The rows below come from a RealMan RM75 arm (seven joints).
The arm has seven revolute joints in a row. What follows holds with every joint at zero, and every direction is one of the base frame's.
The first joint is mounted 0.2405 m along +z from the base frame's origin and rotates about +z.
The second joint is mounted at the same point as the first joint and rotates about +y.
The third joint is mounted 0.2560 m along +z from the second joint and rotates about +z.
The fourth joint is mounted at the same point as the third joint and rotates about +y.
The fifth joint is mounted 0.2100 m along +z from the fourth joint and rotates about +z.
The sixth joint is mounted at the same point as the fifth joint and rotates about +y.
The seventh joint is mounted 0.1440 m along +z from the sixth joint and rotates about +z.
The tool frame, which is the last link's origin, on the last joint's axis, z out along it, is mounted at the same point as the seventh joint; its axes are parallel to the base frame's.
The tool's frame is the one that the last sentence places.
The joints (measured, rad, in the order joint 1, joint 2, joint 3, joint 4, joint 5, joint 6, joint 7), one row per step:
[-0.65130, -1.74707, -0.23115, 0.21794, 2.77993, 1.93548, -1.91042]
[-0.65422, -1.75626, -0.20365, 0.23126, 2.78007, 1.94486, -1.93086]
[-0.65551, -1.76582, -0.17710, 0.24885, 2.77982, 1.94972, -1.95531]
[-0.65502, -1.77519, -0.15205, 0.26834, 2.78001, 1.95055, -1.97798]
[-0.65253, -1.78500, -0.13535, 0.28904, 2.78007, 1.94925, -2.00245]
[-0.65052, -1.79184, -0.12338, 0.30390, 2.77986, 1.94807, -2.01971]
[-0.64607, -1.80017, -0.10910, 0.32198, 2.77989, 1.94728, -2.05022]
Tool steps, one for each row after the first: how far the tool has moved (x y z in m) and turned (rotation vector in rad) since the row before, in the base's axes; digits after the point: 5 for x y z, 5 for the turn. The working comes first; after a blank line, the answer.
Tool pose at each row, in the base's axes (x y z in m, rotation vector in rad; the steps are taken from these numbers as rounded here):
[-0.29213, 0.30645, 0.08955, 2.37264, 1.59966, 0.96543]
[-0.29180, 0.30420, 0.08642, 2.35311, 1.61433, 0.92082]
[-0.29269, 0.30223, 0.08383, 2.33481, 1.64050, 0.87646]
[-0.29460, 0.30037, 0.08162, 2.32151, 1.67096, 0.83363]
[-0.29698, 0.29876, 0.07991, 2.30617, 1.70732, 0.80288]
[-0.29871, 0.29762, 0.07881, 2.29565, 1.73314, 0.78132]
[-0.30129, 0.29560, 0.07753, 2.27088, 1.77572, 0.75392]

[0.00033, -0.00225, -0.00313, -0.03579, 0.00880, 0.00613]
[-0.00089, -0.00197, -0.00259, -0.03217, 0.01382, 0.01420]
[-0.00191, -0.00186, -0.00221, -0.02663, 0.01834, 0.01693]
[-0.00238, -0.00161, -0.00171, -0.01893, 0.01522, 0.02303]
[-0.00173, -0.00114, -0.00110, -0.01267, 0.01120, 0.01644]
[-0.00258, -0.00202, -0.00128, -0.02011, 0.01150, 0.02976]

